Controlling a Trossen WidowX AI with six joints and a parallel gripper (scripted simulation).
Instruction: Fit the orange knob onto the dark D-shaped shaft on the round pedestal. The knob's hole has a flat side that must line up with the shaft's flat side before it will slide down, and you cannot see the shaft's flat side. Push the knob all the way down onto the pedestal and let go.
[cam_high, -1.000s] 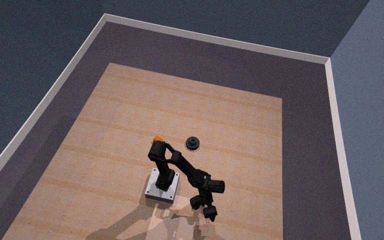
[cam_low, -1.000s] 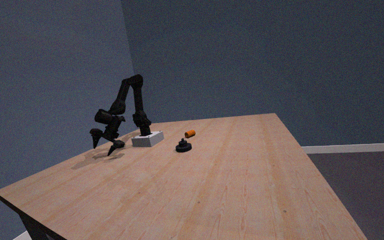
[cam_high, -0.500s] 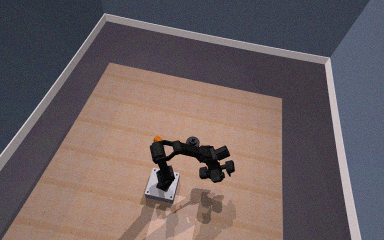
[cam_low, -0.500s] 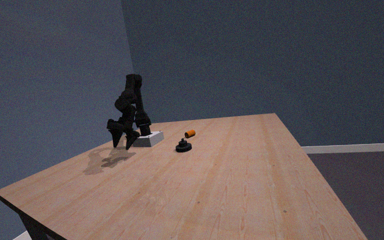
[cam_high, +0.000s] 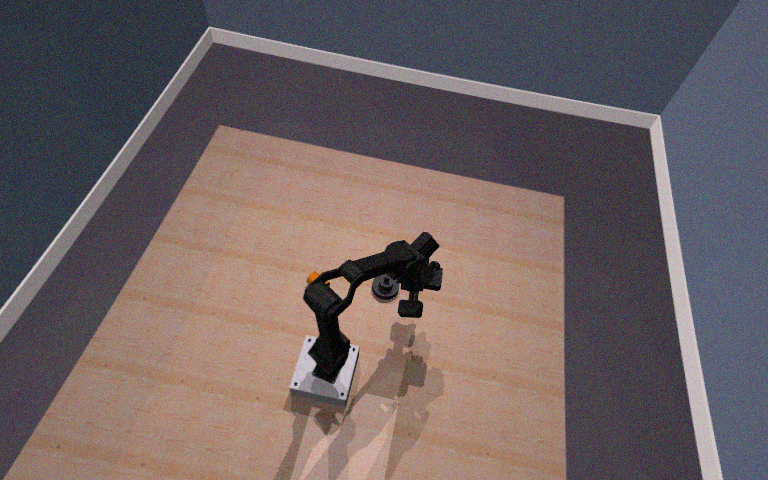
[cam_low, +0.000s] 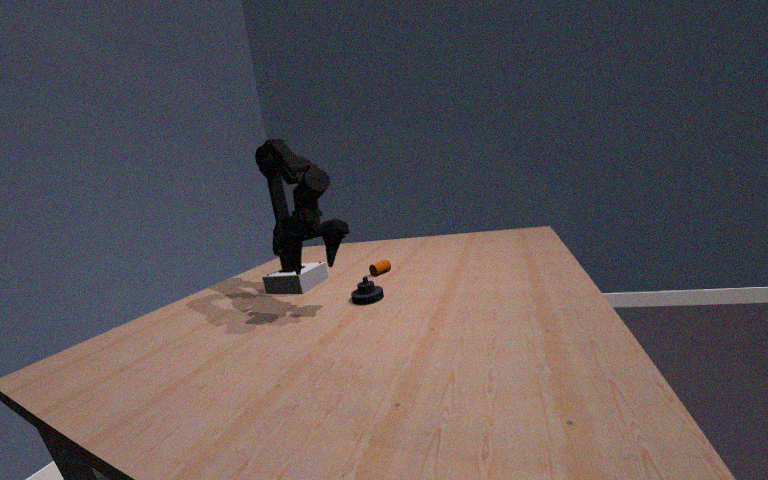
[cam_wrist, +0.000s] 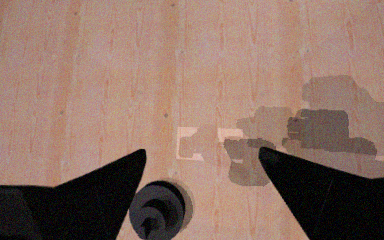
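My gripper tip is now 31 cm to the right of the orange knob, 10 cm above it and 4 cm past it. The rest, counted from my gripper tip: round dark pedestal: 12 cm to the left, 9 cm below, 5 cm ahead.
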